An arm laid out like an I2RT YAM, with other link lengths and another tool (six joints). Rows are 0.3 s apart.
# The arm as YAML. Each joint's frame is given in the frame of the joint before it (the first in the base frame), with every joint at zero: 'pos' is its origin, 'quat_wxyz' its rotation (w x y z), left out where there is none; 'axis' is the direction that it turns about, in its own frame. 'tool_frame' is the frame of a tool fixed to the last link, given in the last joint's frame.
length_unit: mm
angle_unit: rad
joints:
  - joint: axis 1
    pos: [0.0, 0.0, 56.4]
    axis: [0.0, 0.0, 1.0]
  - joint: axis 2
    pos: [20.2, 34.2, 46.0]
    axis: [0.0, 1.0, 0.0]
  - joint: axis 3
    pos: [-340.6, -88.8, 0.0]
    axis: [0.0, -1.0, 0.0]
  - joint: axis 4
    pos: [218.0, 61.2, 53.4]
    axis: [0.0, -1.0, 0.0]
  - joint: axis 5
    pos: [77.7, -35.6, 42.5]
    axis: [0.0, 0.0, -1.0]
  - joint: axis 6
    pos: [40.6, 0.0, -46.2]
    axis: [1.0, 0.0, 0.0]
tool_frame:
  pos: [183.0, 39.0, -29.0]
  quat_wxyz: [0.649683, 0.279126, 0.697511, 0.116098]
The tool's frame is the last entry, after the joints.
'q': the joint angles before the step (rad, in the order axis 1, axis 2, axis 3, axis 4, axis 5, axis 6). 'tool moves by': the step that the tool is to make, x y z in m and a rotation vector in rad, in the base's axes. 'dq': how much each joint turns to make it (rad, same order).
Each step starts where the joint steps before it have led.
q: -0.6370 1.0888 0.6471 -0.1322 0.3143 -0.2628
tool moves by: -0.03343 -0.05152 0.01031 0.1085 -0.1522 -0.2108
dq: -0.3321 0.0758 0.0623 0.0214 -0.2010 0.0925
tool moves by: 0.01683 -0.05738 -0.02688 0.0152 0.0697 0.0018
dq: -0.0483 0.2476 0.0667 0.1375 -0.0139 -0.0698
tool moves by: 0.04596 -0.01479 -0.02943 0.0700 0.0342 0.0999
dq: 0.0504 0.1827 0.0986 0.0085 -0.0453 -0.0222
